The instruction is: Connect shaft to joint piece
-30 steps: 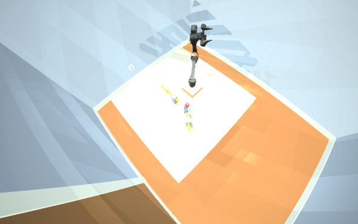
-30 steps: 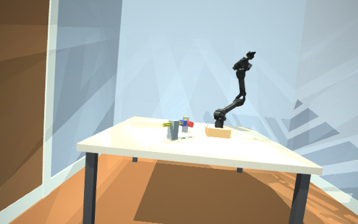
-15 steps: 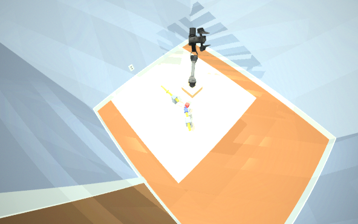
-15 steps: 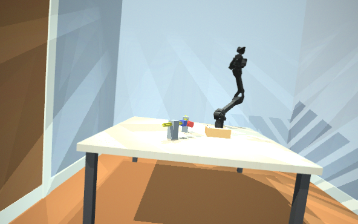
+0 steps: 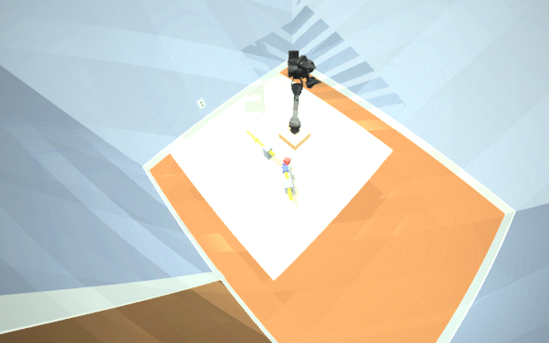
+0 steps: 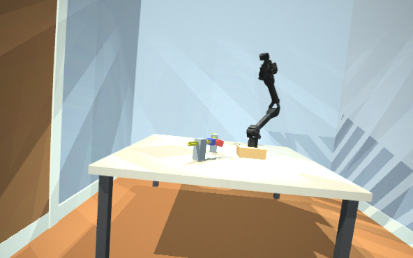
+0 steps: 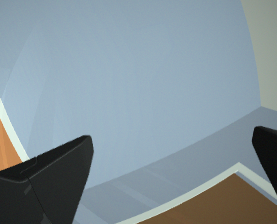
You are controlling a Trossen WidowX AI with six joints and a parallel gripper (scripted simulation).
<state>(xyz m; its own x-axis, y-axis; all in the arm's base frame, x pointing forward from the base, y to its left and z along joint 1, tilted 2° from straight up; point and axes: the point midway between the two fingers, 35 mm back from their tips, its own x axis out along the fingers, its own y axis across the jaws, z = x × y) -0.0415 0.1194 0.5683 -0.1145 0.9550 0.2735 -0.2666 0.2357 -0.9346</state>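
Right now the joint piece is 26 cm ahead of my gripper tip, 6 cm to the left of it and 56 cm below it.
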